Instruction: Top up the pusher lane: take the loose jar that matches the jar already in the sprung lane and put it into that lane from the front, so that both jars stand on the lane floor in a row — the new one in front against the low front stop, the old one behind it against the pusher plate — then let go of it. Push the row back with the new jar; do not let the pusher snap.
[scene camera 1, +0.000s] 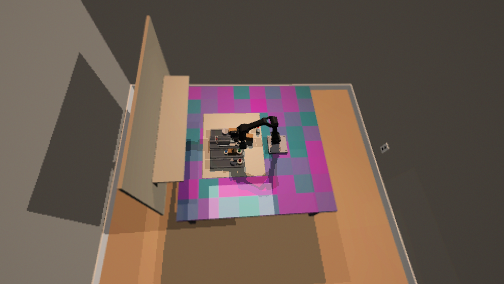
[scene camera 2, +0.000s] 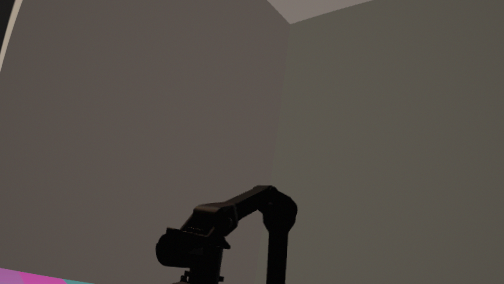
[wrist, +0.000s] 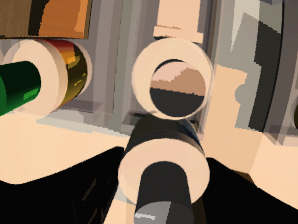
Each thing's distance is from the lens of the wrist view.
gripper (wrist: 164, 161): 10 cm
cream jar (wrist: 173, 79): 7 cm
